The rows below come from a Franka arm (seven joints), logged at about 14 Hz.
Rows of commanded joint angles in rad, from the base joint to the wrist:
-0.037 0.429 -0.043 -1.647 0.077 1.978 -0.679
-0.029 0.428 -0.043 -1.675 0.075 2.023 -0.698
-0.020 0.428 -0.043 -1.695 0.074 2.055 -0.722
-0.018 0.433 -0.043 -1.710 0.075 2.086 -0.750
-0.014 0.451 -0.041 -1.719 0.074 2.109 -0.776
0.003 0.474 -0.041 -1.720 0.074 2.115 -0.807
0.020 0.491 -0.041 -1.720 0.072 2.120 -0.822
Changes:
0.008 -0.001 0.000 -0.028 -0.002 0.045 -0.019
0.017 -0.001 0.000 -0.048 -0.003 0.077 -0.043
0.019 0.004 0.000 -0.063 -0.002 0.108 -0.071
0.023 0.022 0.002 -0.072 -0.003 0.131 -0.097
0.040 0.045 0.002 -0.073 -0.003 0.137 -0.128
0.057 0.062 0.002 -0.073 -0.005 0.142 -0.143

